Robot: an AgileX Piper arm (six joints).
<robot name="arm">
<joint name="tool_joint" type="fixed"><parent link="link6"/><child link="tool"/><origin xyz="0 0 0"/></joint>
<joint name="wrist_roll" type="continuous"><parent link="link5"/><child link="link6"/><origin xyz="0.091 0 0" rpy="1.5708 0 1.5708"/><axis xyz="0 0 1"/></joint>
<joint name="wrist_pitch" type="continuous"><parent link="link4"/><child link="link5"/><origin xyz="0 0 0" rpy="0 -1.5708 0"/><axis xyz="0 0 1"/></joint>
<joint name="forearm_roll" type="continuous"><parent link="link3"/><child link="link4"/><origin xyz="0.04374 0.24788 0" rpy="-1.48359 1.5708 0"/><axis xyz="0 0 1"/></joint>
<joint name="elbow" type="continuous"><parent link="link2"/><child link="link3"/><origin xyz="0.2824 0.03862 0" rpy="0 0 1.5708"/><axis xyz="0 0 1"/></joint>
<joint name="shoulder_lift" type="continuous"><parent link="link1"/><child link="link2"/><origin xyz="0 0 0" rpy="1.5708 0 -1.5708"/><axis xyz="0 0 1"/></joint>
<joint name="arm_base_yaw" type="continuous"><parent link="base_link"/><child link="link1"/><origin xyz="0 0 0.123" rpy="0 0 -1.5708"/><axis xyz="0 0 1"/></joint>
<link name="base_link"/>
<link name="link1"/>
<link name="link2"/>
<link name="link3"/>
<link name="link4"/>
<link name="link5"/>
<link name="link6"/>
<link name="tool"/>
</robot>
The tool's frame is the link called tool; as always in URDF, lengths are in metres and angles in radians. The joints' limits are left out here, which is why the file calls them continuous.
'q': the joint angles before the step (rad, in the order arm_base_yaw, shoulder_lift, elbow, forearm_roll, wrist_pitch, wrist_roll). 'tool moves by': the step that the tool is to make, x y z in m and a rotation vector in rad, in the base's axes. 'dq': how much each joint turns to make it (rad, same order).
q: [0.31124, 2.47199, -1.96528, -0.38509, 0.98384, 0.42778]
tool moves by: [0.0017, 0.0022, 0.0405, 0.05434, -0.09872, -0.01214]
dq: [0.00008, -0.08059, 0.00015, 0.01470, -0.02680, 0.01731]
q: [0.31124, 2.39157, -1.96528, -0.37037, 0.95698, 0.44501]
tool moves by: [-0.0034, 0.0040, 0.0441, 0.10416, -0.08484, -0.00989]
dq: [-0.00183, -0.08979, -0.00017, 0.07634, -0.02584, -0.00665]
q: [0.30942, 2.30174, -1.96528, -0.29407, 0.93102, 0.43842]
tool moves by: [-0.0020, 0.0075, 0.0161, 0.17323, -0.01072, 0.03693]
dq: [-0.01477, -0.03429, -0.00023, 0.20900, -0.04335, -0.10237]
